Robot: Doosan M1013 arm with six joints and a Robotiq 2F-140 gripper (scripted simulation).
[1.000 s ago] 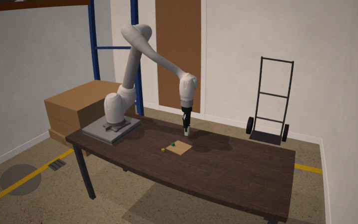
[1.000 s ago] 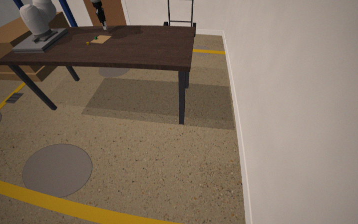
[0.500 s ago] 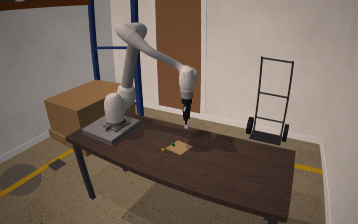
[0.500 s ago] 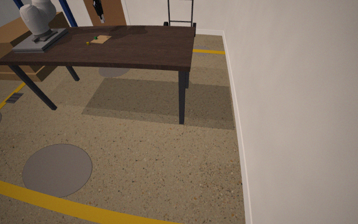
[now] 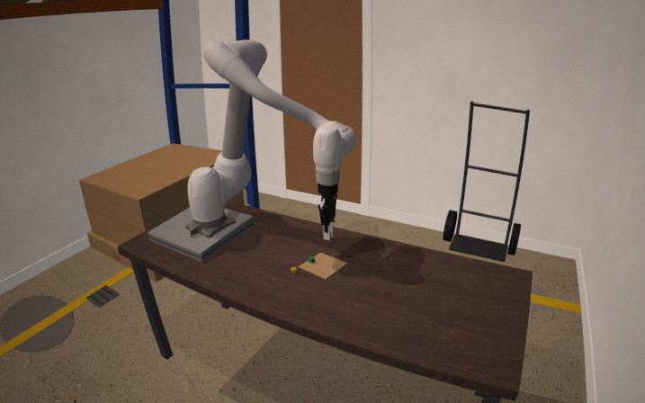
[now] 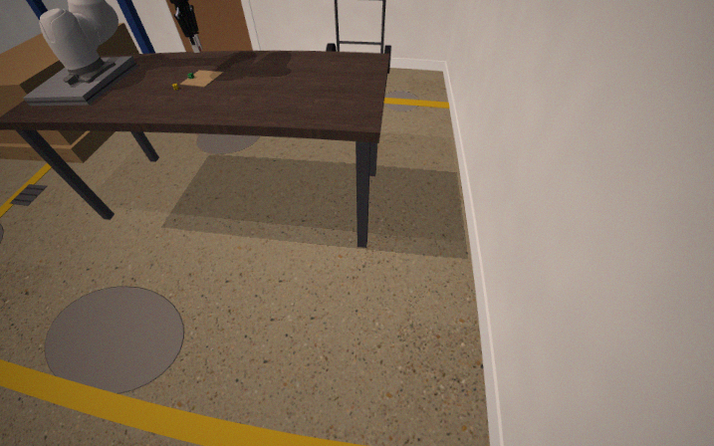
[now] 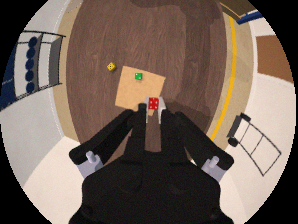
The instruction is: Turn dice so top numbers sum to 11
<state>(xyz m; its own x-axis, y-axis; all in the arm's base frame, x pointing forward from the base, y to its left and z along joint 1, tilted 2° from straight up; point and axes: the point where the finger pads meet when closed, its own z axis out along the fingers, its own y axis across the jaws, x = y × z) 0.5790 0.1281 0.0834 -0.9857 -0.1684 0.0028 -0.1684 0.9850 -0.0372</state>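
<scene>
The tan mat is 1 cm ahead of my hand, 5 cm to the right of it and 14 cm below it. Also, from my hand: green die (5 cm behind, 6 cm to the right, 12 cm below); then red die (2 cm below); then yellow die (6 cm behind, 15 cm to the right, 13 cm below).
</scene>
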